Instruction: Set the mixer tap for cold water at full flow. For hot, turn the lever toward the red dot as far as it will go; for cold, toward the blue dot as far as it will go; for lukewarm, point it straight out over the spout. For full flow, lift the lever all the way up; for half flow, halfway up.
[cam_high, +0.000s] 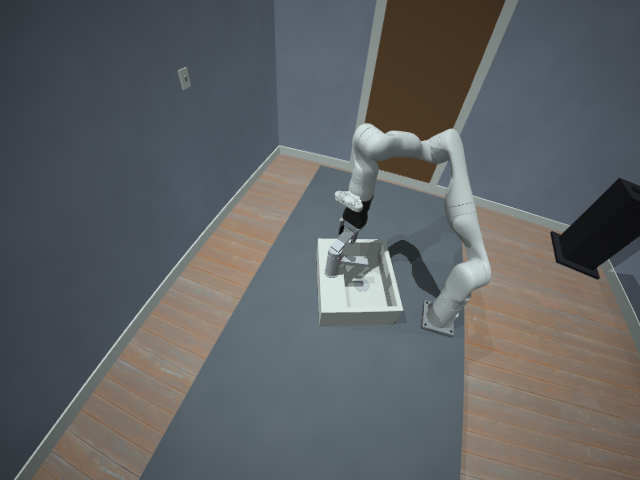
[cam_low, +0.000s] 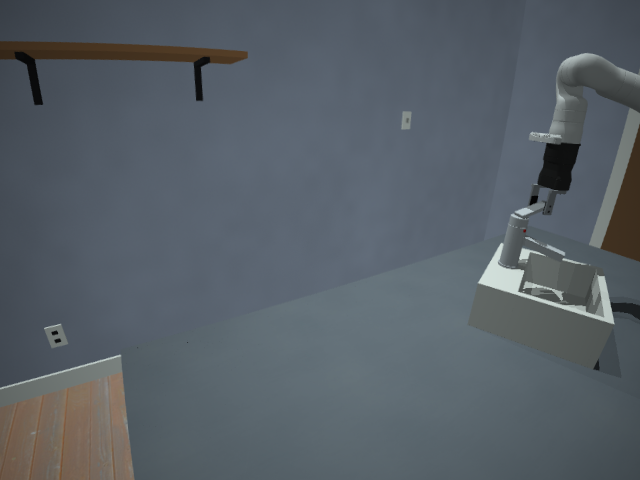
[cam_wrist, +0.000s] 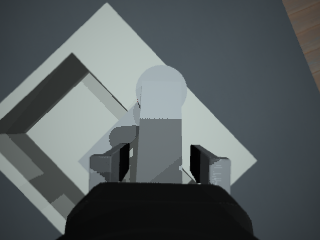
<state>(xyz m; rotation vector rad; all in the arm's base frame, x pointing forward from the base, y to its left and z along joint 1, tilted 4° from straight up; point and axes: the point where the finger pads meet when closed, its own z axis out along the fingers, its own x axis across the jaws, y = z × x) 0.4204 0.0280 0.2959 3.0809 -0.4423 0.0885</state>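
The flat lever is 1 cm ahead of my hand, 2 cm to the left of it and 1 cm below it. The rest, counted from my hand: white basin 9 cm behind, 26 cm below; then grey mixer tap 4 cm to the left, 6 cm below.
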